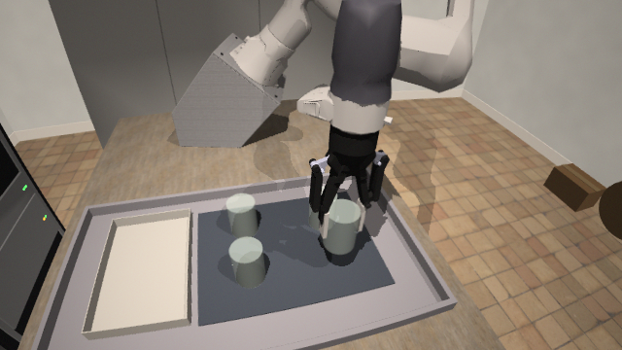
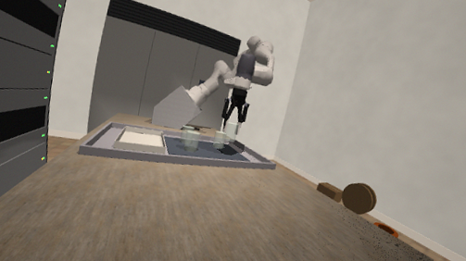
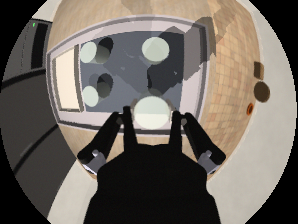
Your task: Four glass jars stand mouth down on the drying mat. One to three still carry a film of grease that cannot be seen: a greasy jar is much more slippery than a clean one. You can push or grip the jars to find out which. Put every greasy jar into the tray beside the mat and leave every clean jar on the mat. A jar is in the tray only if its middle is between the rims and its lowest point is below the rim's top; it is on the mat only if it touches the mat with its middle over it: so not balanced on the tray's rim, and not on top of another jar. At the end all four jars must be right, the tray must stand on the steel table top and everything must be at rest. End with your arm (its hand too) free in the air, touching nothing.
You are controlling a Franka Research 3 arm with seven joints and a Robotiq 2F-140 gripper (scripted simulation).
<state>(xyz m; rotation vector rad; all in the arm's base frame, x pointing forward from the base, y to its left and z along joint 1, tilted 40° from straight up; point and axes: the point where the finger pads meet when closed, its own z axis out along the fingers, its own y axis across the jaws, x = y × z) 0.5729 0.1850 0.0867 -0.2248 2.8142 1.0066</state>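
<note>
Right now the cream tray is 42 cm to the right of my hand and 14 cm below it. The rest, counted from my hand: dark drying mat (14 cm below, 11 cm to the right, 6 cm behind); then rimmed steel table top (21 cm to the right, 15 cm below, 2 cm behind).
</note>
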